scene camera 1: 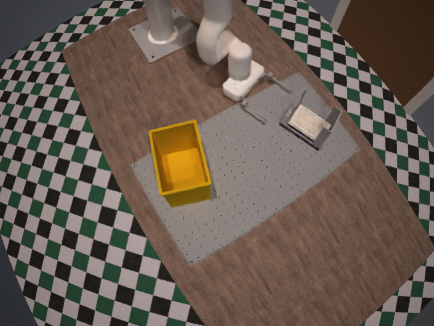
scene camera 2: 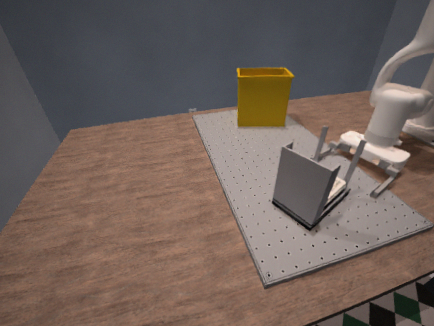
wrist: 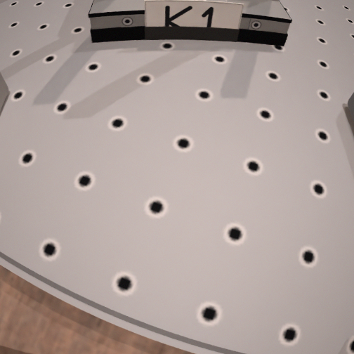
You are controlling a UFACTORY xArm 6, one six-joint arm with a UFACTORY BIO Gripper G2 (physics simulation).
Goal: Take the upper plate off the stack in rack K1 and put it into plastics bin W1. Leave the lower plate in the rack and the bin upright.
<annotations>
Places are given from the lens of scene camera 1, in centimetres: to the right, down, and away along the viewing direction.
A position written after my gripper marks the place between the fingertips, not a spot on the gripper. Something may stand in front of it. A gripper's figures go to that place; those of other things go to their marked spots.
my gripper [scene camera 1: 278, 106]: 21, -19, 103
plastics bin W1 [scene camera 1: 182, 173]: -10, 3, 96
white plate [scene camera 1: 304, 120]: 29, -14, 98
</annotations>
